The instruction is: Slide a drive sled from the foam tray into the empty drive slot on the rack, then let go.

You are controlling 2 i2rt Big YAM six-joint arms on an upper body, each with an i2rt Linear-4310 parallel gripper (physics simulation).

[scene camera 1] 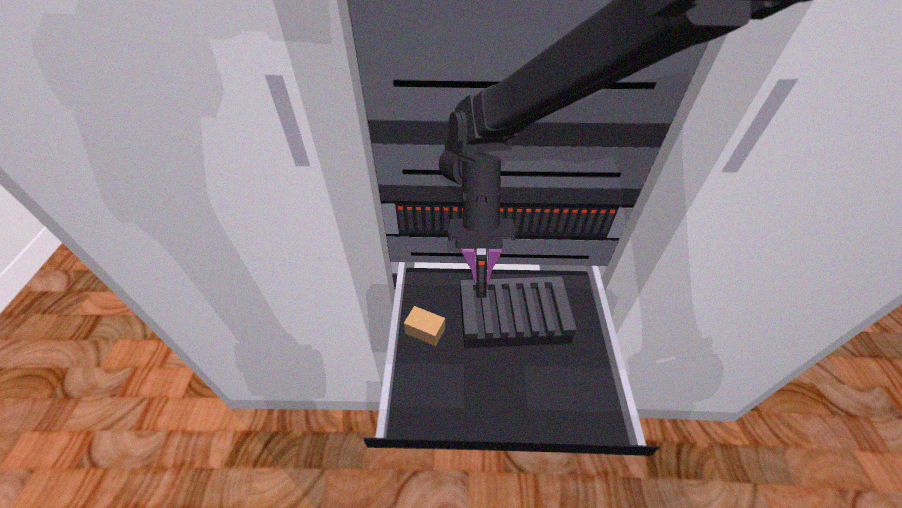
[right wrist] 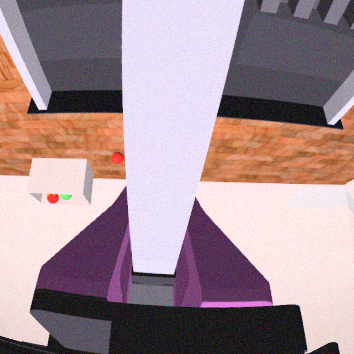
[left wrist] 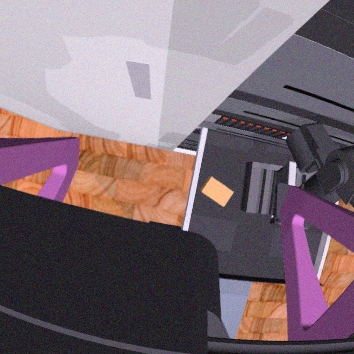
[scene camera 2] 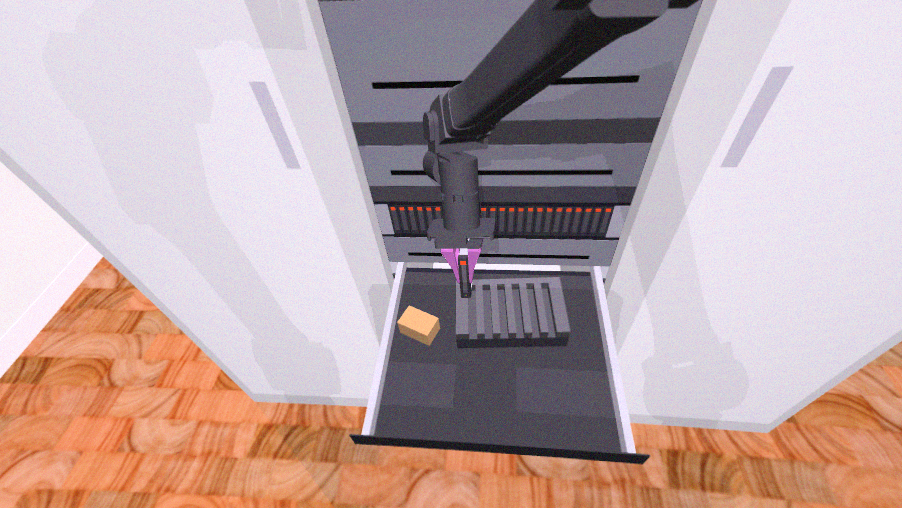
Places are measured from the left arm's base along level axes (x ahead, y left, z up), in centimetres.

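Pixels of known places: left gripper, fingertip midpoint: [left wrist: 185, 174]; right gripper, fingertip midpoint: [scene camera 1: 481, 281] [left wrist: 278, 219] [scene camera 2: 465, 281].
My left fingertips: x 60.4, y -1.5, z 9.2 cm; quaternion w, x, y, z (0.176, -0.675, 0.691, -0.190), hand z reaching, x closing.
Ahead of a thing's pixels: the offset from my left fingertips to its middle. "pt": to the spot under its first point.
My right gripper [scene camera 1: 481, 272] [scene camera 2: 462, 272] [right wrist: 158, 182] is shut on a drive sled @(dx -0.2, dy -25.6, dz -43.7 cm) [scene camera 1: 481, 283] [scene camera 2: 465, 283] [right wrist: 172, 125], dark with an orange mark in the scene views and a pale broad face in the right wrist view. In the scene views the sled overlaps the back left of the grey slotted foam tray @(dx +0.7, dy -33.5, dz -61.0 cm) [scene camera 1: 517, 341] [scene camera 2: 511, 342] [left wrist: 247, 187]; the gap between them is unclear. The rack's drive row @(pt dx +12.4, dy -41.0, dz -47.2 cm) [scene camera 1: 555, 224] [scene camera 2: 536, 222] [left wrist: 250, 126] has orange marks and is partly hidden by the right arm; no empty slot can be made out. My left gripper [left wrist: 185, 174] is open and empty.
The foam tray and a tan block @(dx -2.8, dy -15.1, dz -61.8 cm) [scene camera 1: 424, 324] [scene camera 2: 418, 324] [left wrist: 217, 191] lie in the pulled-out drawer @(pt dx -25.6, dy -31.1, dz -62.0 cm) [scene camera 1: 511, 446] [scene camera 2: 498, 448] [left wrist: 250, 278]. White doors [scene camera 1: 189, 252] [scene camera 2: 713, 252] flank the rack. A white box [right wrist: 60, 172] and a red ball [right wrist: 117, 158] show in the right wrist view.
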